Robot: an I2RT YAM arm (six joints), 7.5 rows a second.
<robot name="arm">
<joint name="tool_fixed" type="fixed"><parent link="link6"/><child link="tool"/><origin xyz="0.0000 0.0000 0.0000" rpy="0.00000 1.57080 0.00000"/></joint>
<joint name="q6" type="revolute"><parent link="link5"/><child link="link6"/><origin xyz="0.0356 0.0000 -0.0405" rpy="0.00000 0.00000 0.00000"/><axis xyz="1 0 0"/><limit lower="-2.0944" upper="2.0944"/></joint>
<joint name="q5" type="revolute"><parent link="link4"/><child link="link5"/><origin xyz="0.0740 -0.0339 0.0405" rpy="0.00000 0.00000 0.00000"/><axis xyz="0 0 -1"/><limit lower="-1.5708" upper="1.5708"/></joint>
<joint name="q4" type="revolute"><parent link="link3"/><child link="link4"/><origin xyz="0.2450 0.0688 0.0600" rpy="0.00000 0.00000 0.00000"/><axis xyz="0 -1 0"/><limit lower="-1.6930" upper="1.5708"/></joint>
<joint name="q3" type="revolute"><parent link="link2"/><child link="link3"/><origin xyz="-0.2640 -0.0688 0.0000" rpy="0.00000 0.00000 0.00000"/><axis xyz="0 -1 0"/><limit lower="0.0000" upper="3.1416"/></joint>
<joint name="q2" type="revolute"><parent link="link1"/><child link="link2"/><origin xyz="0.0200 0.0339 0.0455" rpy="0.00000 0.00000 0.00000"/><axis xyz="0 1 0"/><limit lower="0.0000" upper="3.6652"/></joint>
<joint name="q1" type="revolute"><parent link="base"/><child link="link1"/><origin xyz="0.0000 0.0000 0.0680" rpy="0.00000 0.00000 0.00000"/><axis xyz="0 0 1"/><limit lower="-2.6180" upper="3.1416"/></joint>
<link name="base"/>
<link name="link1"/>
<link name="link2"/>
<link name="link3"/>
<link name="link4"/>
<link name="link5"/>
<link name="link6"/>
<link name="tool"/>
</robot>
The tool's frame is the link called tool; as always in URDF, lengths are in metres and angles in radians.
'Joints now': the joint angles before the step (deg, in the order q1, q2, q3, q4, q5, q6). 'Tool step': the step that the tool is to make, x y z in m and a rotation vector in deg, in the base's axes. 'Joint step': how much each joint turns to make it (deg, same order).
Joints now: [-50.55 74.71 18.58 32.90 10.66 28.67]
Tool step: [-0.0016 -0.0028 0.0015 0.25 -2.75 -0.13]
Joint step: [-0.97 0.22 -0.04 1.49 -1.66 1.82]
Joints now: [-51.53 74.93 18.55 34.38 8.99 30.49]
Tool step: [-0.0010 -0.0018 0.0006 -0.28 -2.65 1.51]
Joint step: [-0.89 0.51 -0.42 2.66 -2.93 0.93]
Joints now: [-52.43 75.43 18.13 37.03 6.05 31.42]
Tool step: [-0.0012 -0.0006 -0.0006 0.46 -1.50 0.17]
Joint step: [-0.48 0.22 -0.29 0.94 -1.12 1.16]
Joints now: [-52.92 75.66 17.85 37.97 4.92 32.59]
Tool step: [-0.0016 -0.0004 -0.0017 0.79 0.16 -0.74]
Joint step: [-0.32 0.06 -0.06 -0.64 0.27 0.47]
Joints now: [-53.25 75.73 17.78 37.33 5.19 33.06]
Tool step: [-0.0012 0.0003 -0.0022 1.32 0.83 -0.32]
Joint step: [-0.18 -0.12 0.11 -1.80 0.09 0.17]
